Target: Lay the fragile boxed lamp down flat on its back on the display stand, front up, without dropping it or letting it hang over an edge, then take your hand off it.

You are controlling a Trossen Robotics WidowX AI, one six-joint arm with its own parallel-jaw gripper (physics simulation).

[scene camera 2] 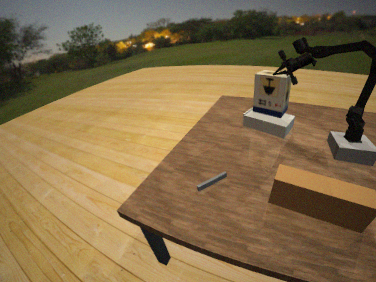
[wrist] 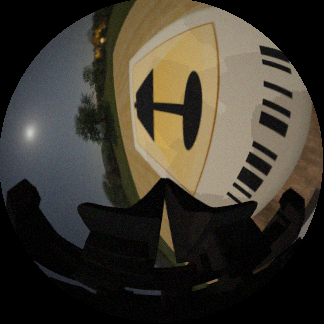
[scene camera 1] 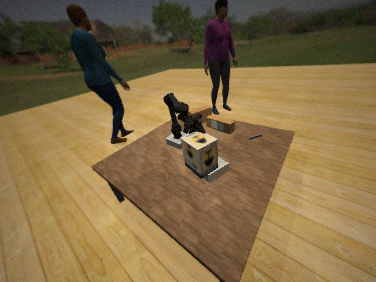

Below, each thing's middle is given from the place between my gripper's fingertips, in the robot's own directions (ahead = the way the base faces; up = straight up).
My hand is 260 mm above the white display stand (scene camera 2: 280,127) and 10 mm to the right of it.
